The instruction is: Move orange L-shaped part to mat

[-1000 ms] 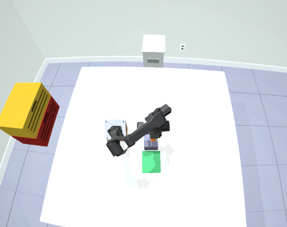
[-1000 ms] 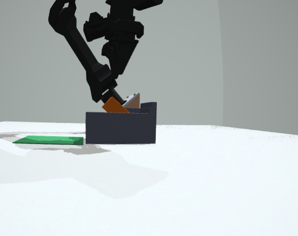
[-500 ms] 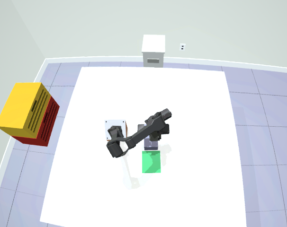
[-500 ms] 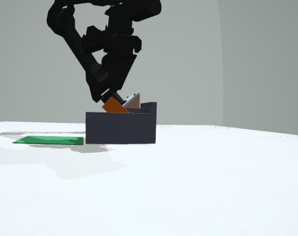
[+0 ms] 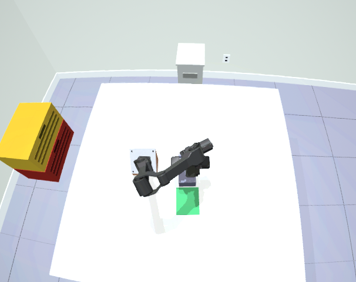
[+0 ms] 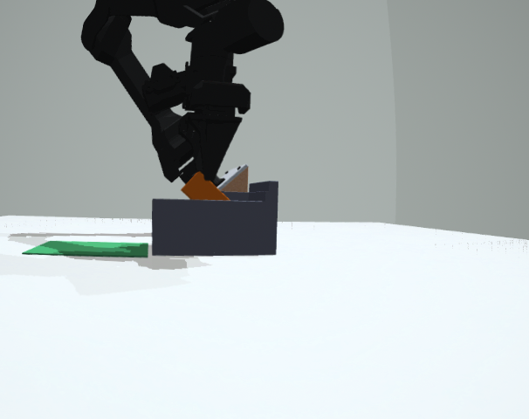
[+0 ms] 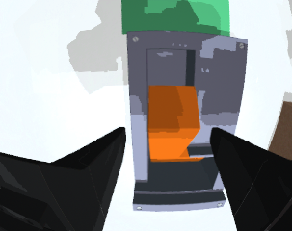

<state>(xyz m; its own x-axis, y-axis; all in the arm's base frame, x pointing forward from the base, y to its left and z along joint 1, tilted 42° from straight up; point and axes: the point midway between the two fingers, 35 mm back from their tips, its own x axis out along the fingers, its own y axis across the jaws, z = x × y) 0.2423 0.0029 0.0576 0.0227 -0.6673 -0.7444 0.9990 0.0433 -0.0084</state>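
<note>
The orange L-shaped part is 20 mm behind my gripper tip, 30 mm to the left of it and 50 mm below it. Round my gripper tip: green mat (10 mm behind, 150 mm to the right, 100 mm below).
</note>
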